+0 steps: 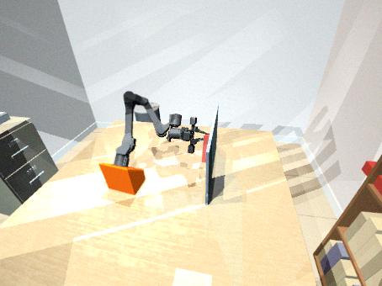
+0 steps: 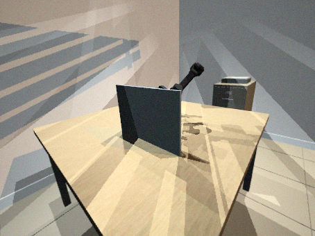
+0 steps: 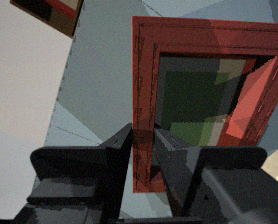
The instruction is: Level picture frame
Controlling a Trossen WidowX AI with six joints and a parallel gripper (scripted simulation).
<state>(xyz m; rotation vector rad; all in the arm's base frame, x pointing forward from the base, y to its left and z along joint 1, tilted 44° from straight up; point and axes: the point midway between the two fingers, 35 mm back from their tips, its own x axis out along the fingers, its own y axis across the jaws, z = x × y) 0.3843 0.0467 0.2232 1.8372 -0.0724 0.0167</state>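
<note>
Now: the red picture frame 30 mm to the right of my gripper tip and 50 mm below it. The rest, counted from my gripper tip: pale blue wall panel: 20 mm ahead, 20 mm to the right, 60 mm below.
</note>
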